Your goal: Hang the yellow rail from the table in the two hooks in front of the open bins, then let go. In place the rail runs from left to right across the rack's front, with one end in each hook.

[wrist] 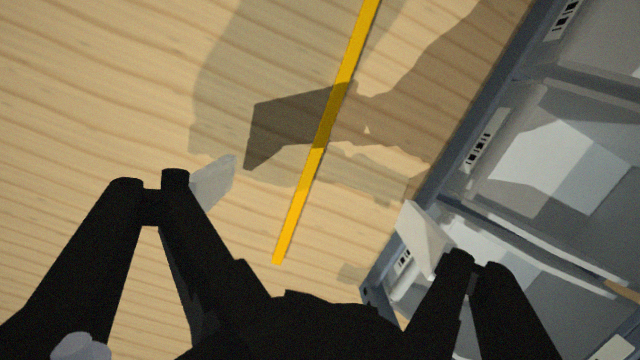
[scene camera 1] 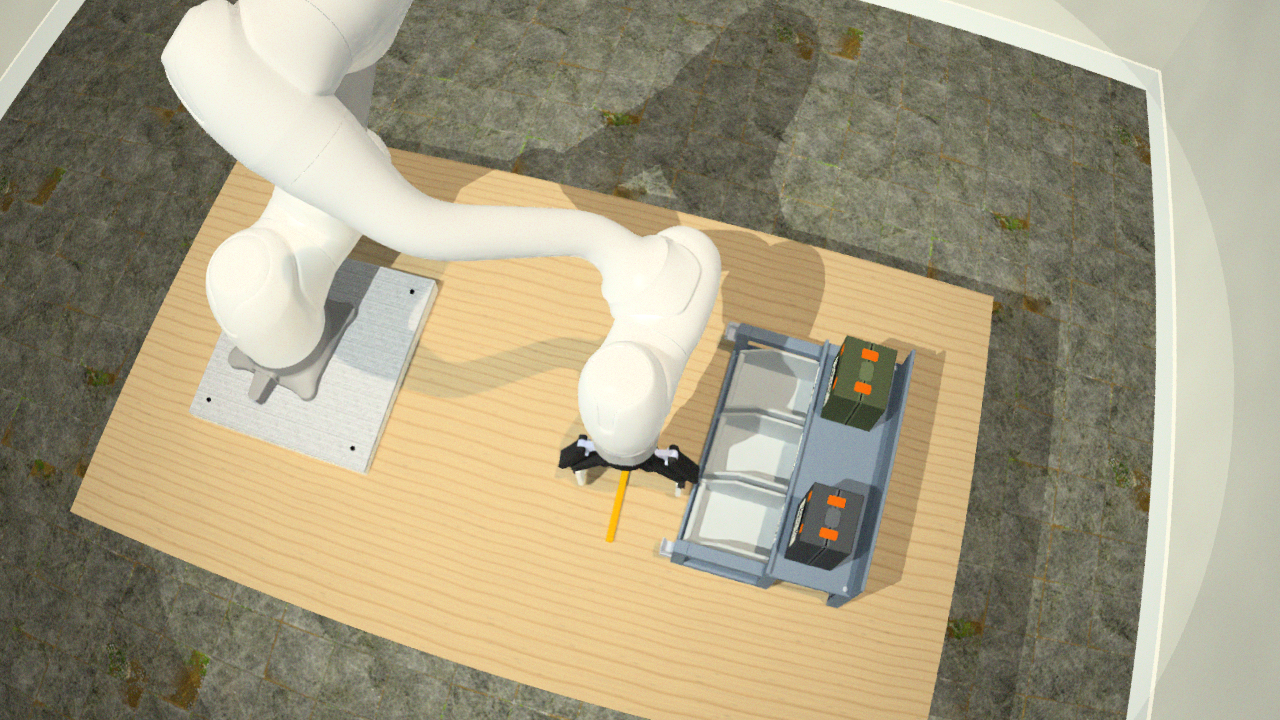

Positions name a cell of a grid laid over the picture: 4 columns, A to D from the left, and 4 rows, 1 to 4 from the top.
Labels:
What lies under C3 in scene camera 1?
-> The gripper.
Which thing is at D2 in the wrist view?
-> A bin.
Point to a bin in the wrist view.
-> At D4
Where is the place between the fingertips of the gripper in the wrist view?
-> At B3

